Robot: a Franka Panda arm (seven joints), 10 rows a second.
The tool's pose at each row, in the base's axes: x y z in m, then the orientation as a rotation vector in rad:
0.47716, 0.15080, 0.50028, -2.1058, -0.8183, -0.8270
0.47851, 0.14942, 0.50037, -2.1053, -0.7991, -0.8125
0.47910, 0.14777, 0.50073, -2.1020, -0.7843, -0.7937
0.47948, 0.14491, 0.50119, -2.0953, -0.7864, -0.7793
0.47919, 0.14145, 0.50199, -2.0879, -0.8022, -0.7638
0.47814, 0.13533, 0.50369, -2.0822, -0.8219, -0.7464
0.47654, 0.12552, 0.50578, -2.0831, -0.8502, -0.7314
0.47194, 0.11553, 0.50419, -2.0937, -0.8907, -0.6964
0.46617, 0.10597, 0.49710, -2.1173, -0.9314, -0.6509
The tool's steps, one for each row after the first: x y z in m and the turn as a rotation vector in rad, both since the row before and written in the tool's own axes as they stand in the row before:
0.00047, 0.00172, -0.00074, 0.0064, -0.0008, 0.0191
0.00017, 0.00118, -0.00133, 0.0107, -0.0036, 0.0174
-0.00020, 0.00162, -0.00242, 0.0122, -0.0059, 0.0036
-0.00055, 0.00127, -0.00328, 0.0136, -0.0114, -0.0059
-0.00117, 0.00164, -0.00611, 0.0130, -0.0148, -0.0080
-0.00245, 0.00282, -0.00944, 0.0062, -0.0197, -0.0147
-0.00723, 0.00211, -0.00818, 0.0065, -0.0400, -0.0157
-0.01200, 0.00313, -0.00460, -0.0006, -0.0518, -0.0112

